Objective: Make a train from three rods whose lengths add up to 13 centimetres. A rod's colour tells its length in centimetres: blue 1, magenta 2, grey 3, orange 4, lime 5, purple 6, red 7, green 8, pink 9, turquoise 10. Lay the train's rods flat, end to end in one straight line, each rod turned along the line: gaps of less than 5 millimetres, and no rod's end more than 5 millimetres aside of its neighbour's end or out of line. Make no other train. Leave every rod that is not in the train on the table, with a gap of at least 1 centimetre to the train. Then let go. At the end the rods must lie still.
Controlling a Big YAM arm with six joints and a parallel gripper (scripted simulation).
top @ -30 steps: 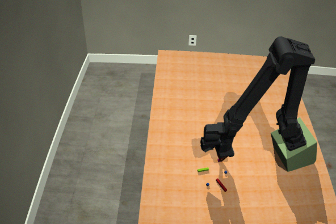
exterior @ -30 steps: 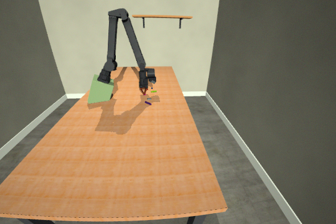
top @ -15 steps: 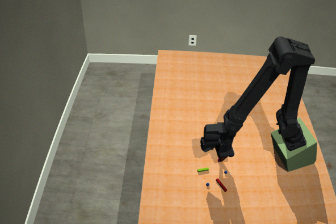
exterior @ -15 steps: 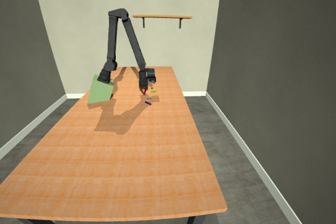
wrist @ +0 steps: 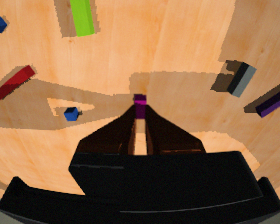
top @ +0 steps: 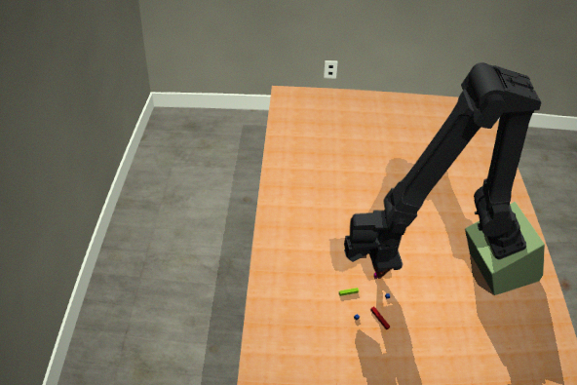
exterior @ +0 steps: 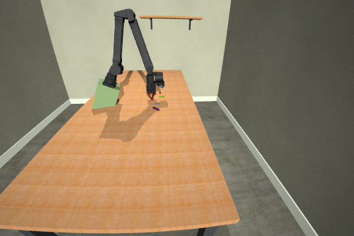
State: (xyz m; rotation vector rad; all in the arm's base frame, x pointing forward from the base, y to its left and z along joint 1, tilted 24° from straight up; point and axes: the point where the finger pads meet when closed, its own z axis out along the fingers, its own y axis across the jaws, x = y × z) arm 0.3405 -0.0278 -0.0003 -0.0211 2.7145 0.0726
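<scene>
My hand is 10 mm above the magenta rod. The rest, counted from my hand: lime rod: 90 mm ahead, 40 mm to the left, 10 mm below; red rod: 30 mm ahead, 130 mm to the left, 10 mm below; grey rod: 40 mm ahead, 90 mm to the right, 10 mm below.
</scene>
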